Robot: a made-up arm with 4 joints. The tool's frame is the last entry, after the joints. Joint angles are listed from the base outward. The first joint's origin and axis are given. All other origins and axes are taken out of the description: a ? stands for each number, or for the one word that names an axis. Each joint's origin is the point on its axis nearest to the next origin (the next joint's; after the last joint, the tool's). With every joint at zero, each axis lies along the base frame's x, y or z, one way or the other. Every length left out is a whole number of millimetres.
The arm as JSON. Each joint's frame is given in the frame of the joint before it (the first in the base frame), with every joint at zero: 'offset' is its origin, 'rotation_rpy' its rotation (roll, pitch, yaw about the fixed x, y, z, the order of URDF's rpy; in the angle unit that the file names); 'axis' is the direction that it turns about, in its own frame. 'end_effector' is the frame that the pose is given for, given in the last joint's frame.
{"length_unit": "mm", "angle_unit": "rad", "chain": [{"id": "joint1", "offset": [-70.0, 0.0, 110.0], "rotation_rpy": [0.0, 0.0, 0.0], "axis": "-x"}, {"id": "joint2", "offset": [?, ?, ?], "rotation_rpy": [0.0, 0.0, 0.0], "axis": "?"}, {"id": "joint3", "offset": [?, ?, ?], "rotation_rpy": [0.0, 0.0, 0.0], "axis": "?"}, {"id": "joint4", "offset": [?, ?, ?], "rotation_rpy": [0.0, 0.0, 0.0], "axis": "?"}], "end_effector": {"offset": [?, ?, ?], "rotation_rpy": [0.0, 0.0, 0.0]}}
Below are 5 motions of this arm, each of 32 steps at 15 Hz.
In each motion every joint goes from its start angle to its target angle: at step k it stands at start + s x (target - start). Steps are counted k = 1, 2, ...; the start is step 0. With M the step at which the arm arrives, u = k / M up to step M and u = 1 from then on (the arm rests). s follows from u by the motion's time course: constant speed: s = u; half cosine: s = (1 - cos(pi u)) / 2; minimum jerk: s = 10 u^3 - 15 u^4 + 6 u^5.
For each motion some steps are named. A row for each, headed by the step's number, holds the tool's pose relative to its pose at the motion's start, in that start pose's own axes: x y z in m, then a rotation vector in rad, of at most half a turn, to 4 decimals.
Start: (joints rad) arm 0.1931 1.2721 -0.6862 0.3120
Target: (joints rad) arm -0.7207 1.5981 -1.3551 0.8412
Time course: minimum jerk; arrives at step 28
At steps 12, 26, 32:
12: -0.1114 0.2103 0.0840 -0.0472 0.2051 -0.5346
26: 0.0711 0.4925 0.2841 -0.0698 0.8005 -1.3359
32: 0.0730 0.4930 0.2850 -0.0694 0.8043 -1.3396

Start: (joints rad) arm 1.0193 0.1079 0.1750 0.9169
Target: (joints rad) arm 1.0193 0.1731 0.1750 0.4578
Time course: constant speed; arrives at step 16
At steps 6, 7, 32:
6: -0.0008 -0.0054 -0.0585 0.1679 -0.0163 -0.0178
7: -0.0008 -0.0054 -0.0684 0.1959 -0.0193 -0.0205
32: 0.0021 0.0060 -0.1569 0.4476 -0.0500 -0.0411

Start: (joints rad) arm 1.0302 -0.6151 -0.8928 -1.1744
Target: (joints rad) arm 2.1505 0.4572 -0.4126 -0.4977
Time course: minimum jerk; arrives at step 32
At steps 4, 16, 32:
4: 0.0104 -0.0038 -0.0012 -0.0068 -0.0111 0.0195
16: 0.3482 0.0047 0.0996 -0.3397 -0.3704 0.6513
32: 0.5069 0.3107 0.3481 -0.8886 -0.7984 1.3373

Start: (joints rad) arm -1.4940 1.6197 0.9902 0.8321
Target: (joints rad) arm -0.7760 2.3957 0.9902 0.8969
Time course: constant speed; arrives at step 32
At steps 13, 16, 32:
13: 0.1044 -0.0527 -0.0102 -0.2548 -0.3619 0.0242
16: 0.1276 -0.0605 -0.0103 -0.3051 -0.4506 0.0195
32: 0.2427 -0.0792 -0.0046 -0.5093 -0.9426 -0.0751

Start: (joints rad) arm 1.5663 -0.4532 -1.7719 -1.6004
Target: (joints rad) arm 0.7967 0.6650 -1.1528 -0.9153
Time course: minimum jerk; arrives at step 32
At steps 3, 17, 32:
3: -0.0025 0.0020 -0.0002 0.0020 0.0066 -0.0066
17: -0.1215 0.1495 -0.0283 0.2349 0.4522 -0.3786
32: -0.1557 0.2537 -0.1155 0.5039 0.6006 -0.4985

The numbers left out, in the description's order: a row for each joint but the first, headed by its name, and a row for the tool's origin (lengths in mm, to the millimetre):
joint2: xyz 0.0 -40.0 50.0, axis -y
joint3: xyz 100.0 0.0 -240.0, axis +z
joint4: xyz -330.0 -90.0 0.0, axis -x
tool: xyz 0.0 -320.0 80.0

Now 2 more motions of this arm.
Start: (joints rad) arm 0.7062 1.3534 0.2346 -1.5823
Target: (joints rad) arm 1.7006 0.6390 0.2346 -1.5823
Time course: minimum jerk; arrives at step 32
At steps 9, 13, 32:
9: -0.0230 0.0302 0.0337 -0.0125 0.1323 -0.1066
13: -0.0424 0.0821 0.0921 -0.0505 0.3061 -0.2546
32: 0.0579 0.3606 0.3182 -0.3843 0.8426 -0.7736

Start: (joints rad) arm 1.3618 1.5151 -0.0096 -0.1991
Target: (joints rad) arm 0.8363 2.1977 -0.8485 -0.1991
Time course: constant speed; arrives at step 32
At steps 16, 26, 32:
16: -0.1113 0.2169 -0.1622 0.0450 -0.4707 -0.5963
26: -0.0541 0.3590 -0.2671 0.1026 -0.7731 -0.9509
32: 0.0231 0.4272 -0.3141 0.1496 -0.9608 -1.1501

